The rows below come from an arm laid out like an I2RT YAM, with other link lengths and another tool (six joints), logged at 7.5 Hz.
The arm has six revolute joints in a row. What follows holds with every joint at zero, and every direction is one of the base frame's.
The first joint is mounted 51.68 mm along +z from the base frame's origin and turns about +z.
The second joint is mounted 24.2 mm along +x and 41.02 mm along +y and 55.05 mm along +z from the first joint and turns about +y.
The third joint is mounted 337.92 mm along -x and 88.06 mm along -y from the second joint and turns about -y.
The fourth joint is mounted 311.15 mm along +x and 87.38 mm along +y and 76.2 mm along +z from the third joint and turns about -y.
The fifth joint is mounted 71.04 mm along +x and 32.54 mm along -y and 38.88 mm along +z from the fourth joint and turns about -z.
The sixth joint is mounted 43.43 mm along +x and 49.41 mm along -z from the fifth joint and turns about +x.
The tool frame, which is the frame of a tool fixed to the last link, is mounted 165 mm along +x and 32 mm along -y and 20 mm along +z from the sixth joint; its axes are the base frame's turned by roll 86.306, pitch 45.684 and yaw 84.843 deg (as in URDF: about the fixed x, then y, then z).
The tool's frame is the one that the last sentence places.
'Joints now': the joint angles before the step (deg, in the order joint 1, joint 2, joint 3, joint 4, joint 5, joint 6). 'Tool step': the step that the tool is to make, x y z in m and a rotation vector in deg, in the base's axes. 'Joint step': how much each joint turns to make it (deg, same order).
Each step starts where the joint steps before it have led.
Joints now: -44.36, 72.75, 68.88, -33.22, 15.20, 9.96
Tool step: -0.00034, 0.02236, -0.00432, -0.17, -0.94, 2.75
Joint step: 1.47, -3.89, -3.72, 0.71, -1.34, -0.35
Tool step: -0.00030, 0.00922, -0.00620, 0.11, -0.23, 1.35
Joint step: 0.49, -1.67, -2.14, 0.64, -0.84, -0.33
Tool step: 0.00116, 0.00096, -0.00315, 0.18, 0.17, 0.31
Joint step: 0.12, 0.01, -0.39, 0.18, -0.16, -0.10
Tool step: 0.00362, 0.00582, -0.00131, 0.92, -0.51, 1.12
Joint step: 0.36, -0.31, 0.01, -0.64, -1.22, 0.38
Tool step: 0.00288, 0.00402, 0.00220, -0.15, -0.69, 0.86
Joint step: 0.39, -0.55, -0.26, 0.32, -0.58, 0.00
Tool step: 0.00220, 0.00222, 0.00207, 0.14, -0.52, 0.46
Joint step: 0.21, -0.15, 0.19, -0.09, -0.46, 0.22
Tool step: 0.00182, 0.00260, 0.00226, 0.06, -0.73, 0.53
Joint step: 0.14, -0.37, -0.03, 0.13, -0.62, 0.21
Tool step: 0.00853, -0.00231, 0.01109, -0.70, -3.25, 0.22
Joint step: 0.09, 0.11, 0.38, 2.43, -1.01, 1.28
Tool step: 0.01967, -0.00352, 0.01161, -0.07, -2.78, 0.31
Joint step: 1.36, 2.22, 2.24, 1.82, -0.02, 2.07
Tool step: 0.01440, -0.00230, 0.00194, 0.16, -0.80, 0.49
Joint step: 1.00, 1.89, 1.29, 0.99, 0.12, 0.81
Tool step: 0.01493, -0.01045, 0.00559, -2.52, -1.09, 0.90
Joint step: 0.06, 1.77, 0.02, 4.42, -0.12, -1.55
